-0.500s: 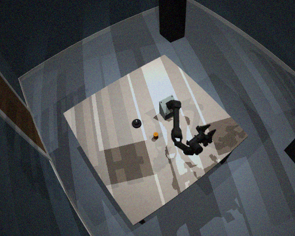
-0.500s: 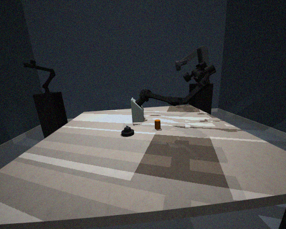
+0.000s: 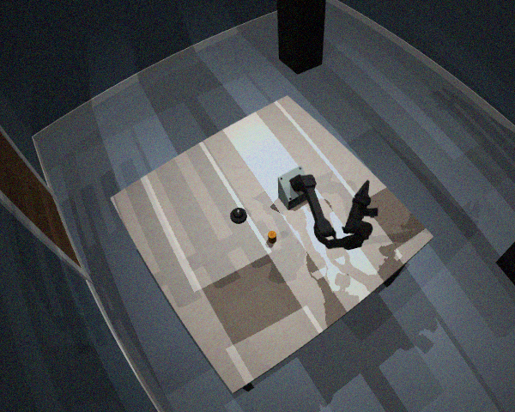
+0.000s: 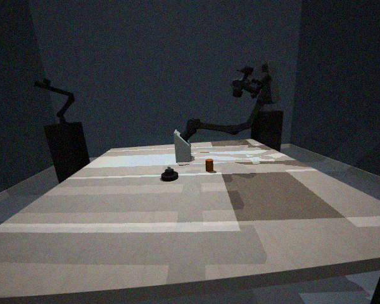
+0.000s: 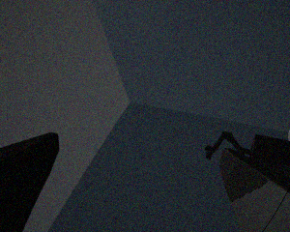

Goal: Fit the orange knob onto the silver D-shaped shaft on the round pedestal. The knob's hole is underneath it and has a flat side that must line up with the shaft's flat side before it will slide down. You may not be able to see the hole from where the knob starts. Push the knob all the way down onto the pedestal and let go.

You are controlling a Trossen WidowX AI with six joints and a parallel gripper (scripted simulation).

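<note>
My gripper tip is 46 cm above the orange knob, 33 cm short of it and 22 cm to the left of it. Also, from my gripper tip: round pedestal 47 cm below, 42 cm to the right, 40 cm ahead.
</note>
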